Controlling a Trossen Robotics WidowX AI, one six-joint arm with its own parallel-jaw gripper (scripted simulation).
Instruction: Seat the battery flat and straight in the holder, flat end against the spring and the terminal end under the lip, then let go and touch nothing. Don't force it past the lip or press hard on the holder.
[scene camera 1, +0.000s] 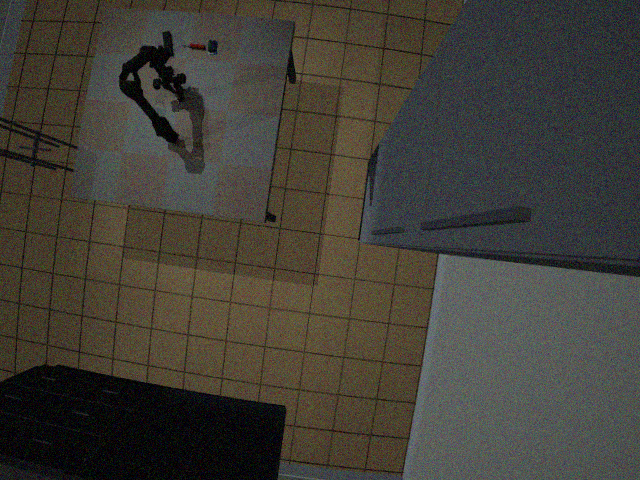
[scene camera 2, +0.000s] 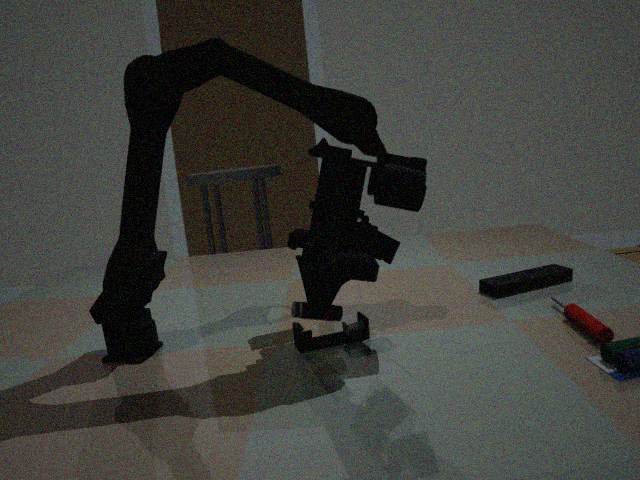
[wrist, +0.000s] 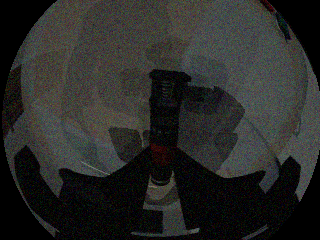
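Observation:
My gripper (scene camera 2: 316, 316) is visible, in the wrist view (wrist: 162, 151) too. Also seen: a red-handled screwdriver (scene camera 2: 592, 327).

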